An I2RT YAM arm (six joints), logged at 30 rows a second.
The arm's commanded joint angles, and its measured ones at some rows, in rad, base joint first. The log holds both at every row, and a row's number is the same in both.
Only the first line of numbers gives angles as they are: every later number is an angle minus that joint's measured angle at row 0.
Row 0, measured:
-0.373, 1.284, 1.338, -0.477, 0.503, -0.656
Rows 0 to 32, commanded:
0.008, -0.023, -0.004, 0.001, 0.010, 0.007
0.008, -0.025, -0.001, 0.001, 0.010, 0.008
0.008, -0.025, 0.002, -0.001, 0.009, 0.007
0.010, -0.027, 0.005, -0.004, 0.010, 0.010
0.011, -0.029, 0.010, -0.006, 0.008, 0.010
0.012, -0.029, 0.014, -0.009, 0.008, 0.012
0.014, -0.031, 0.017, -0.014, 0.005, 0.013
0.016, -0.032, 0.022, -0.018, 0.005, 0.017
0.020, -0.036, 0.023, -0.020, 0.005, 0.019
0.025, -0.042, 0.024, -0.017, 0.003, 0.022
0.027, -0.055, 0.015, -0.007, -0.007, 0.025
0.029, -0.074, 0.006, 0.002, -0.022, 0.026
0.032, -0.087, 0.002, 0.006, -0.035, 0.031
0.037, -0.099, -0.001, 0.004, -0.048, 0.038
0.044, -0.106, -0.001, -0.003, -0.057, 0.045
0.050, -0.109, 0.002, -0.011, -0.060, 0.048
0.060, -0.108, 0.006, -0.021, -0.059, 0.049
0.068, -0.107, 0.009, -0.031, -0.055, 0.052
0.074, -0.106, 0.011, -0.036, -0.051, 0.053
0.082, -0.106, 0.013, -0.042, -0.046, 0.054
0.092, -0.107, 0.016, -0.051, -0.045, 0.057
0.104, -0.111, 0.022, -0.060, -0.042, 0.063
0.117, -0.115, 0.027, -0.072, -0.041, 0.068
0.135, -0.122, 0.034, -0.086, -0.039, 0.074
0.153, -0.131, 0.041, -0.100, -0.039, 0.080
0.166, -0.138, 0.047, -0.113, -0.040, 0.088
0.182, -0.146, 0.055, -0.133, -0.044, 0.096
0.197, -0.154, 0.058, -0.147, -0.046, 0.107
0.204, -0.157, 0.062, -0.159, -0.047, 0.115
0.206, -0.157, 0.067, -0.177, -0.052, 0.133
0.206, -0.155, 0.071, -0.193, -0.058, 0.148
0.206, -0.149, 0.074, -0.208, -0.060, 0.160
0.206, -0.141, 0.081, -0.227, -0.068, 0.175
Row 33, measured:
0.201, -0.133, 0.041, -0.183, -0.058, 0.110
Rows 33 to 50, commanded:
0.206, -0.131, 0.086, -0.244, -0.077, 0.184
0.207, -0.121, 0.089, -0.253, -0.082, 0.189
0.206, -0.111, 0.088, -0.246, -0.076, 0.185
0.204, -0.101, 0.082, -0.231, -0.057, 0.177
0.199, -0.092, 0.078, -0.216, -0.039, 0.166
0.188, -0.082, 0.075, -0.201, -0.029, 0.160
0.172, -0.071, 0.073, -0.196, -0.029, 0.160
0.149, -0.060, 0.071, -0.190, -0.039, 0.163
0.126, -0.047, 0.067, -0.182, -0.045, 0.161
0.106, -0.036, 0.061, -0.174, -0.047, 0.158
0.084, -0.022, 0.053, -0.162, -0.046, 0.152
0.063, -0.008, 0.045, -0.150, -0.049, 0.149
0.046, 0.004, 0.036, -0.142, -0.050, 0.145
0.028, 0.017, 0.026, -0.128, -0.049, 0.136
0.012, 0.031, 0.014, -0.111, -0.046, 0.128
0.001, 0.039, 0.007, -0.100, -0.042, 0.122
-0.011, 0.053, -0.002, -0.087, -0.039, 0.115
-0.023, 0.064, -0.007, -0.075, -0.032, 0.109
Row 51, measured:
0.003, 0.041, 0.016, -0.132, -0.048, 0.129
